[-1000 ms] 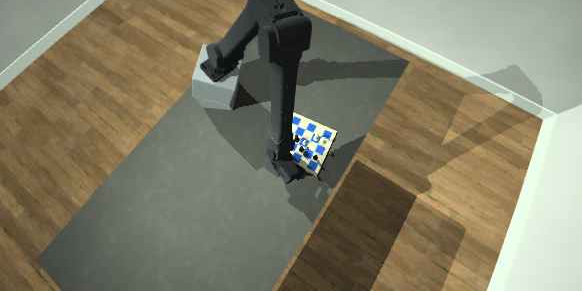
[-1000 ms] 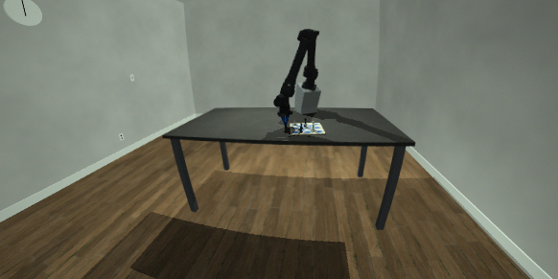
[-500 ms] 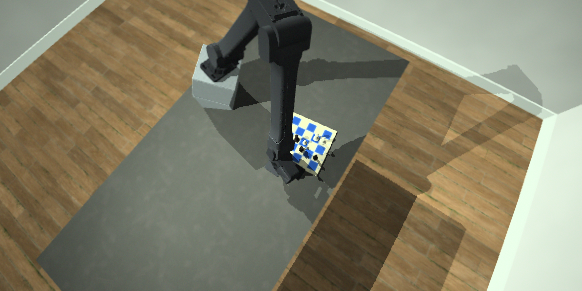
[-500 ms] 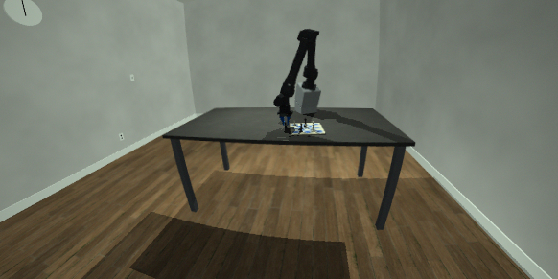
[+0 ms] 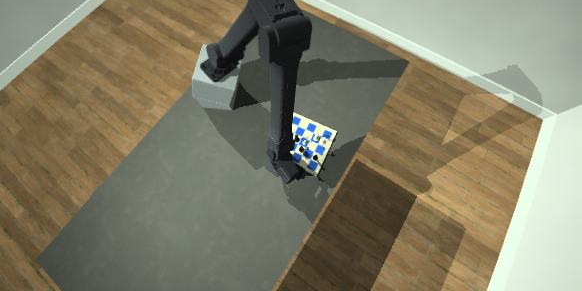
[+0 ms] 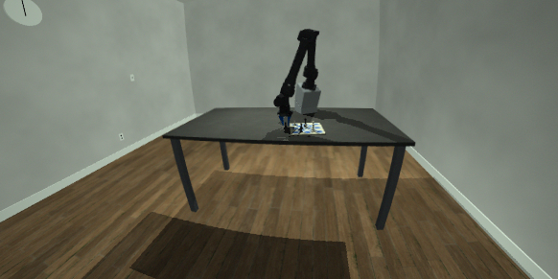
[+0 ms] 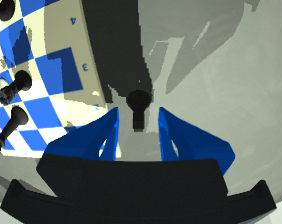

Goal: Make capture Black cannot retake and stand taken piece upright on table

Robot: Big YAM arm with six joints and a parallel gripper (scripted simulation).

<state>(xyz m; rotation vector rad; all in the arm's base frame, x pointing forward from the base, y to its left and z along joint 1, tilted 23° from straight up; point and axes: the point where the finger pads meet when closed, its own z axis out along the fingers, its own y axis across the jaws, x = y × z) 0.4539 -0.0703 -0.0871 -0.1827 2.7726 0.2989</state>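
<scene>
Right now the black piece is 10 mm below my hand. The rest, counted from my hand: cream chessboard: 150 mm to the left, 20 mm below; white piece: 50 mm behind, 50 mm to the left.
</scene>
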